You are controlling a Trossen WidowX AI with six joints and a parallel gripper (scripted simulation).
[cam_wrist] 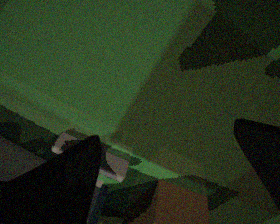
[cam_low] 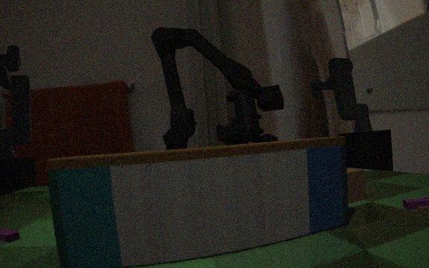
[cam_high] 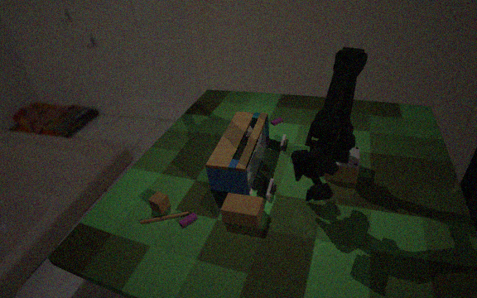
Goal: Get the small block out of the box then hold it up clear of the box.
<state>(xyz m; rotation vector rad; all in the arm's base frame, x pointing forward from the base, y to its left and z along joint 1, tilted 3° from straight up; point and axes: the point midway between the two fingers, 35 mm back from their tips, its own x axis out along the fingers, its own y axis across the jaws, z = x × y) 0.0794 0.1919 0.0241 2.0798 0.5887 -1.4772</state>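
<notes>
Now: the box 250 mm ahead of my gripper tip and 150 mm to the right of it. The rest, counted from my gripper tip: thin stick (420 mm ahead, 220 mm to the left, 60 mm below).
</notes>
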